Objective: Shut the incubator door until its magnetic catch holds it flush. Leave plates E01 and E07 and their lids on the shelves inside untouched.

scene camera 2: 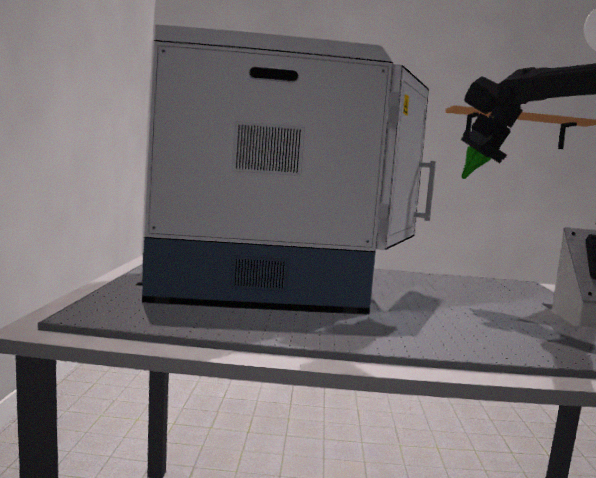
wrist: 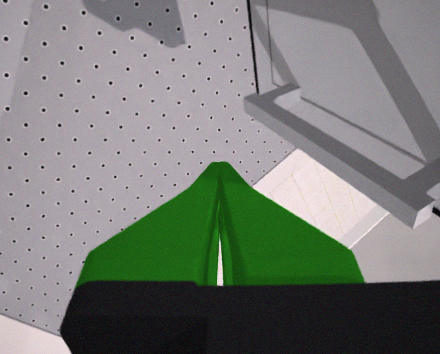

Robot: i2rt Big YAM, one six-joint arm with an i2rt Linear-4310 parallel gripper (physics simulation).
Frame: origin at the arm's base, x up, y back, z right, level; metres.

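Seen in the pictures: gripper, fingertip midpoint: (scene camera 2: 462, 178) (wrist: 219, 176).
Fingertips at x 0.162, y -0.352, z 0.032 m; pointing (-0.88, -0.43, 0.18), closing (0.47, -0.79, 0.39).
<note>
A point is followed by its place in that frame.
The incubator (scene camera 2: 200, 200) {y -0.906, x 0.079, z -0.245 m} is a grey cabinet with a dark blue base. Its door (scene camera 2: 407, 165) {y -0.491, x 0.180, z -0.034 m} (wrist: 330, 55) {y -0.461, x 0.097, z 0.068 m} stands open at the cabinet's right side in the scene view, seen at a steep angle. The door's grey bar handle (scene camera 2: 429, 192) {y -0.420, x 0.119, z 0.091 m} (wrist: 330, 150) {y -0.416, x 0.139, z 0.089 m} juts out from it and crosses the right of the wrist view. My gripper (scene camera 2: 465, 176) {y -0.352, x 0.162, z 0.032 m} (wrist: 219, 176) {y -0.352, x 0.162, z 0.032 m} is shut with nothing between its green fingertips. It points down in the air, to the right of the door and handle in the scene view, apart from both. Plates E01 and E07 and their lids do not show.
The incubator stands on a perforated metal board (scene camera 2: 475, 350) {y -0.363, x -0.136, z -0.353 m} (wrist: 125, 150) {y -0.308, x -0.136, z 0.173 m} on a table (scene camera 2: 250, 362) {y -0.742, x -0.149, z -0.495 m}. A light grey box (scene camera 2: 570, 285) {y -0.080, x -0.063, z -0.016 m} stands at the right edge. An orange-brown bar (scene camera 2: 545, 118) with a black hook (scene camera 2: 562, 136) shows behind the arm (scene camera 2: 555, 85) {y -0.214, x 0.368, z -0.146 m}.
</note>
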